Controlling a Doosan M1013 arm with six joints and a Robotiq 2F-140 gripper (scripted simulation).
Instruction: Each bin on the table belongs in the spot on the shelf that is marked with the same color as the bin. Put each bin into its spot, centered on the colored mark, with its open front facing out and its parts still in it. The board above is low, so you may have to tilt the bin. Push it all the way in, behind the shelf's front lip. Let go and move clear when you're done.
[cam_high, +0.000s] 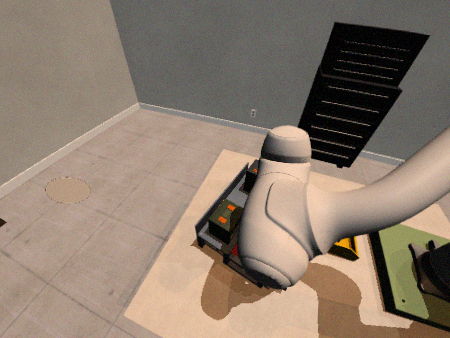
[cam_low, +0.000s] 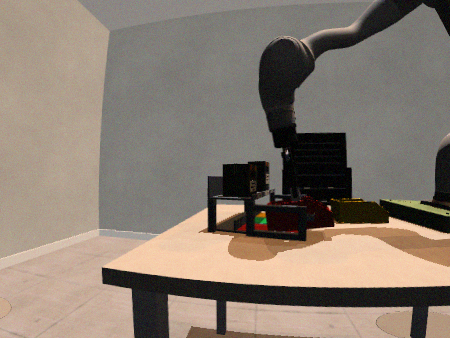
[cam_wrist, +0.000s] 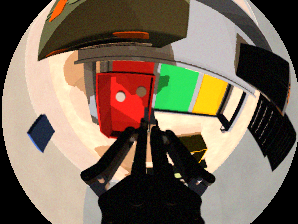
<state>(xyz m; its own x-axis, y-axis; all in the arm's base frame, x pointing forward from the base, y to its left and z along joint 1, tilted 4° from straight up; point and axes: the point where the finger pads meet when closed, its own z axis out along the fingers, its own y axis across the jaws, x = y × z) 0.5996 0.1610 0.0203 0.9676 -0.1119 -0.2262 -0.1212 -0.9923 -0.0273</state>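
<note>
My gripper is now 50 mm to the right of the red bin and 40 mm above it. From my hand the other things lie so: yellow bin (230 mm behind, 160 mm to the right, 60 mm below); dark box (200 mm to the right, 140 mm ahead, 70 mm above).
</note>
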